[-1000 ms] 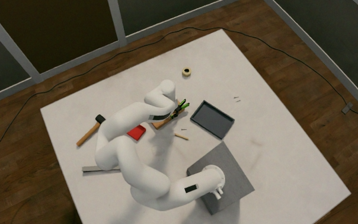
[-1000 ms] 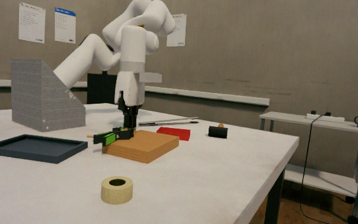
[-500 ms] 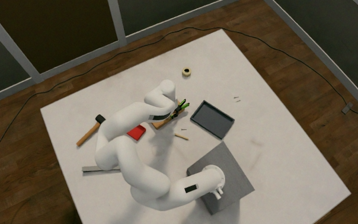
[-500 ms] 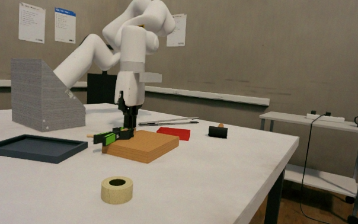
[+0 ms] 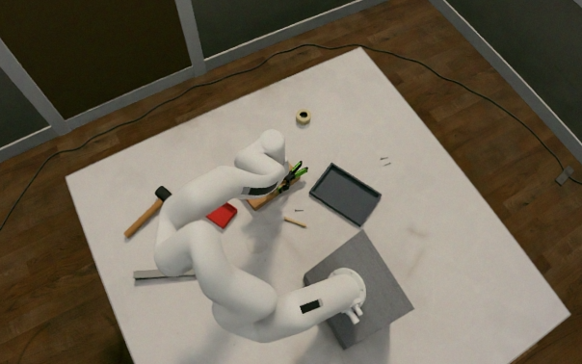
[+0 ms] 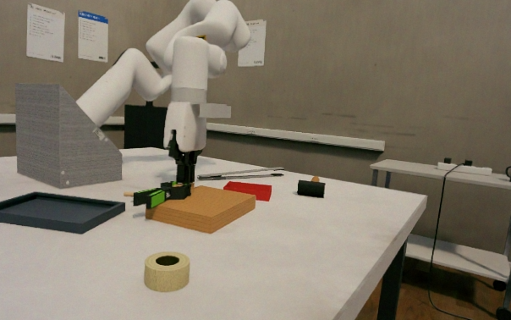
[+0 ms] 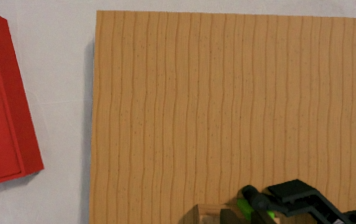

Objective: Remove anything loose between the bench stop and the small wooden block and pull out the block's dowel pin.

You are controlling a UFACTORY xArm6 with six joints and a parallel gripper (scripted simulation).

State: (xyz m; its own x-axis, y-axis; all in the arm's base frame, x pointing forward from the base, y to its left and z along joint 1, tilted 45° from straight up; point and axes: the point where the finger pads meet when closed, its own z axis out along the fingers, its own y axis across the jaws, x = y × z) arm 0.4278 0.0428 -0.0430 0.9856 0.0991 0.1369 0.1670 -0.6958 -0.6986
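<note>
The dowel pin lies 20 mm below my hand. The rest, counted from my hand: loose dowel (130 mm behind, 10 mm to the right, 70 mm below); then small wooden block (40 mm below); then red tray (40 mm ahead, 200 mm to the left, 70 mm below).
</note>
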